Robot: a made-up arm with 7 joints. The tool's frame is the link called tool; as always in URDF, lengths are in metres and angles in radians. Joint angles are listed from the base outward.
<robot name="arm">
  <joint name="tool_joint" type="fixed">
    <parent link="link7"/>
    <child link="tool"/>
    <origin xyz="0 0 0" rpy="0 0 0"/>
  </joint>
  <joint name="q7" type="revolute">
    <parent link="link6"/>
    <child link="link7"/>
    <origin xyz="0.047 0.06 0" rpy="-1.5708 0 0"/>
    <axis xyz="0 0 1"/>
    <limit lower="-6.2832" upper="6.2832"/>
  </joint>
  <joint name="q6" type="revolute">
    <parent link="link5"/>
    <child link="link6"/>
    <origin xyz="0 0 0" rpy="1.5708 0 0"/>
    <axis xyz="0 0 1"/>
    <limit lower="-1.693" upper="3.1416"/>
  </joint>
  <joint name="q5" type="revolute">
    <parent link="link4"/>
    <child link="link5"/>
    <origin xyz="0.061 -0.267 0" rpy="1.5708 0 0"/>
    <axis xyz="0 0 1"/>
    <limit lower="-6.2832" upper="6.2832"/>
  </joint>
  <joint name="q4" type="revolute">
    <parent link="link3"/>
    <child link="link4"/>
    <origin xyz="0.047 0 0" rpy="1.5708 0 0"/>
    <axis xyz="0 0 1"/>
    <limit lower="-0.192" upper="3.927"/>
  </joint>
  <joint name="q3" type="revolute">
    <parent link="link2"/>
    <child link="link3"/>
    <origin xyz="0 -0.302 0" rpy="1.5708 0 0"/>
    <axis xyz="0 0 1"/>
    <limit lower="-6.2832" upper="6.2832"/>
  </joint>
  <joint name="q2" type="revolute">
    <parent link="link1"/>
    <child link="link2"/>
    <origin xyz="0 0 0" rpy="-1.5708 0 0"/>
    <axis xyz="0 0 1"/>
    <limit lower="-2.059" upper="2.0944"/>
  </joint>
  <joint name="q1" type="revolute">
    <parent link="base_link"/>
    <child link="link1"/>
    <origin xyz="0 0 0.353" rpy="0 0 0"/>
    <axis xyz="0 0 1"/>
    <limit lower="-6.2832" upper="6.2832"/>
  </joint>
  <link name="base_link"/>
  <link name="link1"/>
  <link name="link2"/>
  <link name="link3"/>
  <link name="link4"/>
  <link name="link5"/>
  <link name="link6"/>
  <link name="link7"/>
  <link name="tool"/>
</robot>
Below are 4 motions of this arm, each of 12 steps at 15 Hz.
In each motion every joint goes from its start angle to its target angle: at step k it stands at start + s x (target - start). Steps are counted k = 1, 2, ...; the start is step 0. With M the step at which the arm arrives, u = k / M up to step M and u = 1 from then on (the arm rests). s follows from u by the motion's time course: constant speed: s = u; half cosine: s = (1 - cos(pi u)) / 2; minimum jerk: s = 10 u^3 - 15 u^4 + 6 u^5.
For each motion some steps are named. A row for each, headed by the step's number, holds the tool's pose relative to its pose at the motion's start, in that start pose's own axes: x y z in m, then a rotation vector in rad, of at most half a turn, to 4 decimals.
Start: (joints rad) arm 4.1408 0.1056 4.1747 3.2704 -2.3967 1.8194 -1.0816
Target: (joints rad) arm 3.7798 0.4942 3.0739 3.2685 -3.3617 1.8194 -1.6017
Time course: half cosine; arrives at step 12
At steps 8, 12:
8: -0.2535 0.0048 -0.1983 -0.3969 -1.4988 0.5705
12: -0.2876 -0.0470 -0.2764 -0.2557 -1.9805 0.8657

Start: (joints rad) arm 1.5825 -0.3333 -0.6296 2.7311 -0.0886 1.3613 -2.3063
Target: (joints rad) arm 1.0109 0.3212 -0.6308 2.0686 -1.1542 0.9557 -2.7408
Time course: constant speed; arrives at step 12
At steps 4, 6, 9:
4: 0.0530 0.0052 0.1501 0.5366 -0.2099 -0.4428
6: 0.0722 -0.0217 0.2246 0.8054 -0.2572 -0.6988
9: 0.0906 -0.0973 0.3247 1.1964 -0.2249 -1.1131

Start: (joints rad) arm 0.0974 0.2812 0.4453 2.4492 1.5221 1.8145 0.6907
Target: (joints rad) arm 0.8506 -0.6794 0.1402 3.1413 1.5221 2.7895 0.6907
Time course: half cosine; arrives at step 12
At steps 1, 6, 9, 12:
1: -0.0101 -0.0062 0.0082 -0.0233 -0.0168 -0.0246
6: -0.3650 -0.0465 0.1492 -0.6624 -0.3636 -0.7655
9: -0.6042 0.0742 0.1079 -1.0633 -0.3448 -1.3378
12: -0.6714 0.1494 0.0618 -1.1936 -0.2386 -1.5612

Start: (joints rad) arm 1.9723 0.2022 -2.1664 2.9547 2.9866 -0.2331 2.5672
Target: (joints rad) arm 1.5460 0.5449 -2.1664 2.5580 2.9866 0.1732 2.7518
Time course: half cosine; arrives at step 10
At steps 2, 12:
2: 0.0084 -0.0134 0.0023 0.0057 0.0224 -0.0325
12: 0.0199 -0.1722 0.0085 0.1495 0.1926 -0.3314

